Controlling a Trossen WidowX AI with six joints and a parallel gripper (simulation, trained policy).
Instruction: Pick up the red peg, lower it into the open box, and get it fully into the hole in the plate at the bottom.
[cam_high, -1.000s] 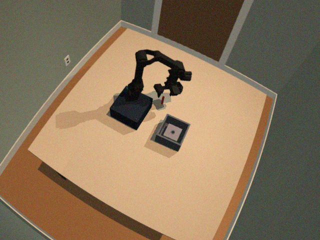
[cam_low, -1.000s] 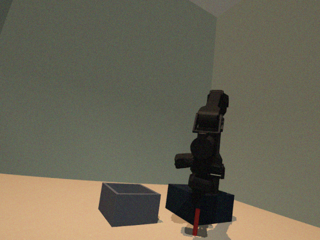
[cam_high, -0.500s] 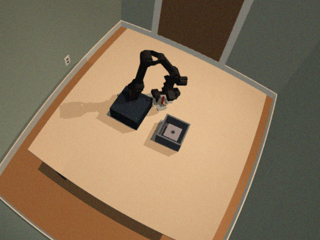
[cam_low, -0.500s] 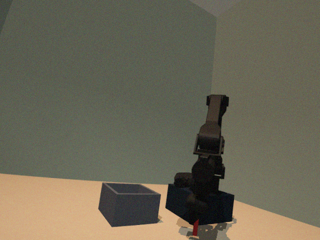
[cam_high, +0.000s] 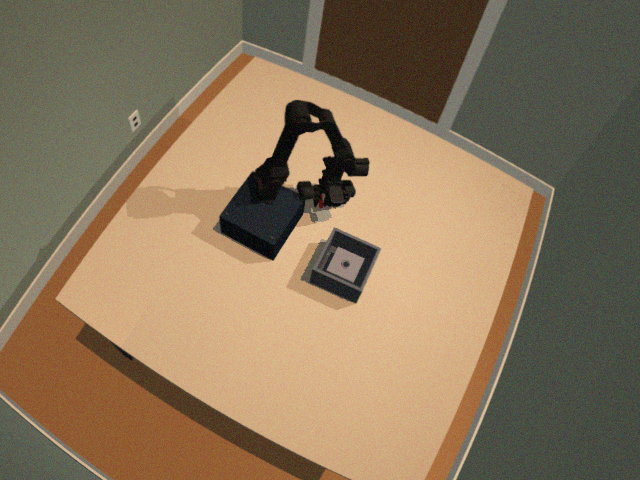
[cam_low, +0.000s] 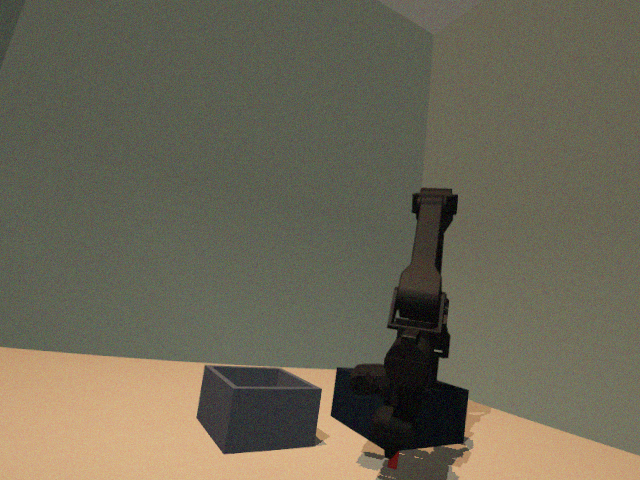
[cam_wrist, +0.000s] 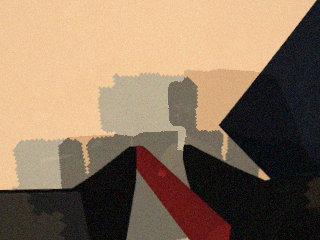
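Right now the light grey plate is 140 mm ahead of my gripper tip, 190 mm to the right of it and 30 mm above it. Round my gripper tip: dark blue box (140 mm ahead, 190 mm to the right, 10 mm above); then red peg (10 mm to the left, 20 mm above).
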